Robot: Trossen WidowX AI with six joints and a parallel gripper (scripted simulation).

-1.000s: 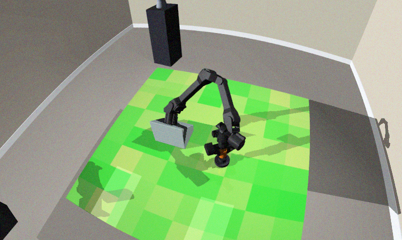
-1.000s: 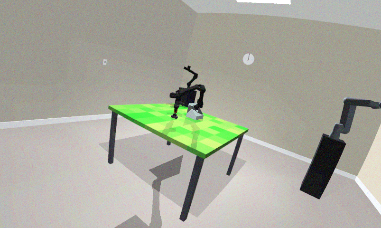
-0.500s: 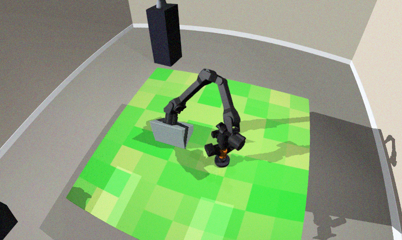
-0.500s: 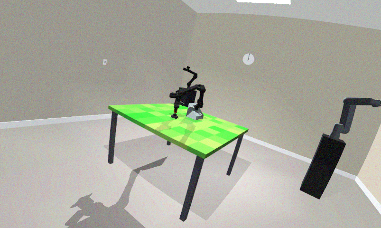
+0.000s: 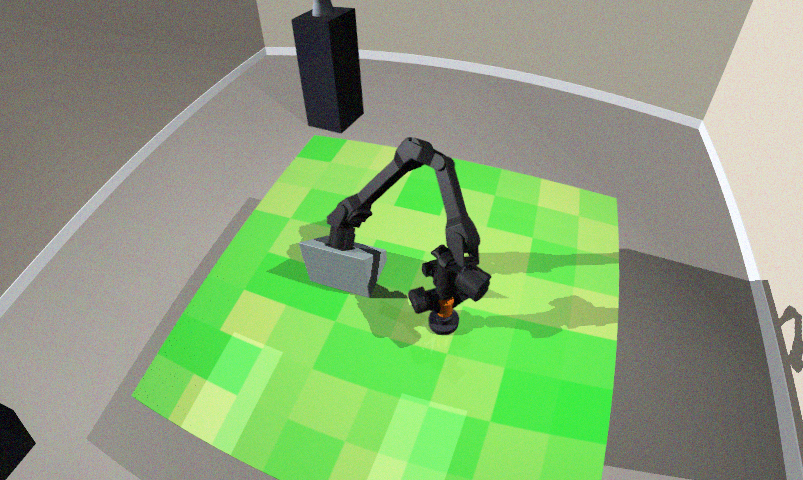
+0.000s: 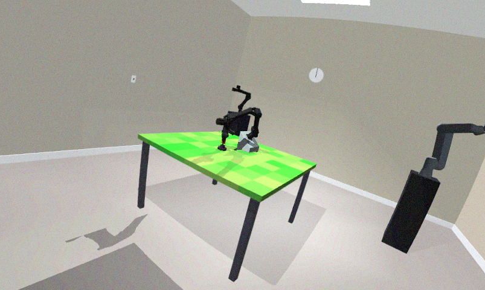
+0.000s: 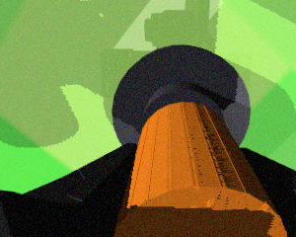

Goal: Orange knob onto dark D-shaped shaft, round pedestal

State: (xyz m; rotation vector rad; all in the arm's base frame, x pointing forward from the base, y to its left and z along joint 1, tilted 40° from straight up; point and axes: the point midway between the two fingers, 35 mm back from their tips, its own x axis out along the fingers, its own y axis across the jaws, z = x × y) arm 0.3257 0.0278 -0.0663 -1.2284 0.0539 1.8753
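The orange knob is 20 mm above my gripper tip. From my gripper tip the other things lie so: round pedestal (40 mm below).
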